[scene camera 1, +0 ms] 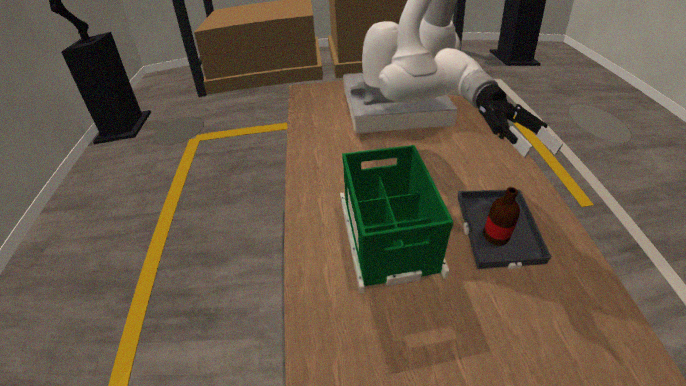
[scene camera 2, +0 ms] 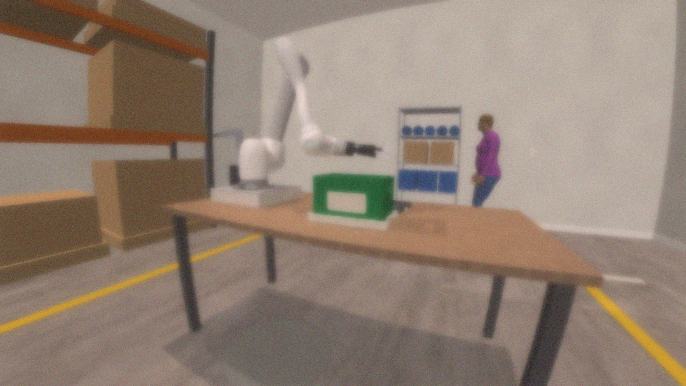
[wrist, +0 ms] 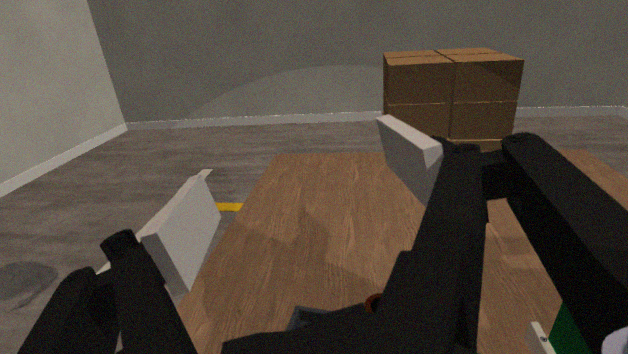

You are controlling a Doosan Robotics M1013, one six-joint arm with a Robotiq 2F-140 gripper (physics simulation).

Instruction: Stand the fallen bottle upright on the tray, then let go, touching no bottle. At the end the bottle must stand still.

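Frame: origin at the arm's base, x back, y right, z up, level; centimetres.
Where they show: gripper, fingertip midpoint: (scene camera 1: 544,150) (scene camera 2: 389,153) (wrist: 295,169); arm's base at its link origin: (scene camera 2: 254,188).
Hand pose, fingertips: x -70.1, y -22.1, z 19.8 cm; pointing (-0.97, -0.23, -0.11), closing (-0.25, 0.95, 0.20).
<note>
Each offset is from my fingertips to the top centre of the thing. Level surfaces: height alone.
The brown bottle @[dx +0.0, dy +5.2, dz -10.9 cm] (scene camera 1: 501,217) with a red label stands upright on the dark grey tray @[dx +2.3, dy +3.0, dz -24.4 cm] (scene camera 1: 527,250) (scene camera 2: 401,206) (wrist: 301,316) in scene camera 1. In the wrist view the rim of its mouth @[dx +0.0, dy +5.2, dz -10.9 cm] (wrist: 371,303) shows at the bottom, partly behind a finger. In scene camera 2 the bottle does not show. My gripper (scene camera 1: 536,143) (scene camera 2: 379,150) (wrist: 295,169) is open and empty, its white fingertips wide apart. It is above and behind the bottle, towards the robot base, clear of bottle and tray.
The green divided crate @[dx +5.0, dy +33.2, dz -9.4 cm] (scene camera 1: 405,257) (scene camera 2: 381,197) (wrist: 566,330) stands beside the tray on the wooden table @[dz -26.9 cm] (scene camera 1: 320,310) (scene camera 2: 475,240) (wrist: 340,215), within white corner pieces. Cardboard boxes (scene camera 1: 260,45) (scene camera 2: 155,90) (wrist: 452,95) and a person (scene camera 2: 488,155) are beyond the table.
</note>
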